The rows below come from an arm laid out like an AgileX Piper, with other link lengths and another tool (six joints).
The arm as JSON. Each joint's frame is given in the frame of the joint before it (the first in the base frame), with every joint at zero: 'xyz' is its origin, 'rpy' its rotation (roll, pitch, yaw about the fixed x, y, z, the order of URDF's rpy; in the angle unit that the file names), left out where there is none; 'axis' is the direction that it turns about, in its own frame. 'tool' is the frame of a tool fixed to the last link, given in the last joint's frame.
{
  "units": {
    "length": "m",
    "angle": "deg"
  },
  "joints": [
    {
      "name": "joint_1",
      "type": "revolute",
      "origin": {
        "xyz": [
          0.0,
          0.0,
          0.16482
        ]
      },
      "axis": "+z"
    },
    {
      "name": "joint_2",
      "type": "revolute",
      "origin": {
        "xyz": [
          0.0,
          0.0,
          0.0
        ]
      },
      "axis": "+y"
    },
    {
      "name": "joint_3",
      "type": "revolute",
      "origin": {
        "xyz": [
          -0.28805,
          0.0,
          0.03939
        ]
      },
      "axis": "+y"
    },
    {
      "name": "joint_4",
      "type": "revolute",
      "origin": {
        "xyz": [
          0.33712,
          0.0,
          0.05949
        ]
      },
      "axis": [
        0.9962,
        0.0,
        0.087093
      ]
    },
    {
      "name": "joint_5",
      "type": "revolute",
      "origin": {
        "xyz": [
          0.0,
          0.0,
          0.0
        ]
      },
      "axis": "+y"
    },
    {
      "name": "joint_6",
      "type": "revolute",
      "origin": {
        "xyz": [
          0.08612,
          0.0,
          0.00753
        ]
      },
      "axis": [
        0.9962,
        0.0,
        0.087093
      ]
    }
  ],
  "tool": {
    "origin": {
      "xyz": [
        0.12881,
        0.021,
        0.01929
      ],
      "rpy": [
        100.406,
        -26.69,
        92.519
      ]
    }
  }
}
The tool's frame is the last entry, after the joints.
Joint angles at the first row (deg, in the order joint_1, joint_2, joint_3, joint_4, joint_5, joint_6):
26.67 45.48 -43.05 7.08 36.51 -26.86
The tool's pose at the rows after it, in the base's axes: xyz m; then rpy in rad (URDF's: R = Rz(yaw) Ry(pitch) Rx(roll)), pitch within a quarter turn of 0, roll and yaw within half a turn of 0:
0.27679 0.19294 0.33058 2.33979 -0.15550 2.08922
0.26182 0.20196 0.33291 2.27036 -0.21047 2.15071
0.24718 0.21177 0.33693 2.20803 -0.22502 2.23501
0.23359 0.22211 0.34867 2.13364 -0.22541 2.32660
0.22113 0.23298 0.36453 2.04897 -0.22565 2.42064
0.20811 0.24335 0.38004 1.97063 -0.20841 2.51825
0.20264 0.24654 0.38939 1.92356 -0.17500 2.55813
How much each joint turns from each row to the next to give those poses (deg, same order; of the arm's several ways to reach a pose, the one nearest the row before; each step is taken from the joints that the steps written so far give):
0.00 -4.79 4.43 6.12 -5.00 -4.80
0.01 -3.41 3.61 9.98 -2.83 -7.36
-0.01 -2.32 2.36 11.11 -1.02 -10.83
0.00 -1.52 1.08 11.85 -0.01 -11.97
0.00 -0.66 0.48 13.02 0.76 -12.67
0.00 0.00 0.05 11.75 2.27 -12.10
0.00 -0.15 0.00 5.47 0.85 -6.74

